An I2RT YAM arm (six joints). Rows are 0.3 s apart.
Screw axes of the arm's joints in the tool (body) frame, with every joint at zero. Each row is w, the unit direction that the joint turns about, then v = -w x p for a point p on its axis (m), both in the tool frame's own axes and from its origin. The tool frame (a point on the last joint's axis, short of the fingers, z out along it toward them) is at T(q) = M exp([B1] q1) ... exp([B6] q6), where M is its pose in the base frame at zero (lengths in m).
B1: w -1 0 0 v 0 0.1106 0
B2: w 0 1 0 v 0.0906 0 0.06
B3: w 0 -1 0 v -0.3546 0 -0.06
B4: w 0 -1 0 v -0.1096 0 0
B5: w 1 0 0 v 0 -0.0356 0
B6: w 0 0 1 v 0 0 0
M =
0 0 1 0.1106
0 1 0 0
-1 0 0 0.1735
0 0 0 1
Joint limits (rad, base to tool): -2.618..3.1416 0..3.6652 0..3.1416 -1.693..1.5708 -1.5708..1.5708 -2.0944..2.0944
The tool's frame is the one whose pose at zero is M.
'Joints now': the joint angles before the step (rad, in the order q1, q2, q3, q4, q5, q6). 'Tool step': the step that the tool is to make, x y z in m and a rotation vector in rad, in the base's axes. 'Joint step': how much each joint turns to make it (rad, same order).
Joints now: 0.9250 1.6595 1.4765 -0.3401 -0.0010 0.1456
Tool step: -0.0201 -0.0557 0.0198 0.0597 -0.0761 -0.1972
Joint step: -0.0360 -0.2252 -0.1763 0.0411 0.1538 0.0537
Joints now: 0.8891 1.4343 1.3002 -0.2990 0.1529 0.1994
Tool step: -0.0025 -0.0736 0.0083 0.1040 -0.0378 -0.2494
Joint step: -0.1504 -0.2179 -0.1644 0.0329 0.0750 0.0796
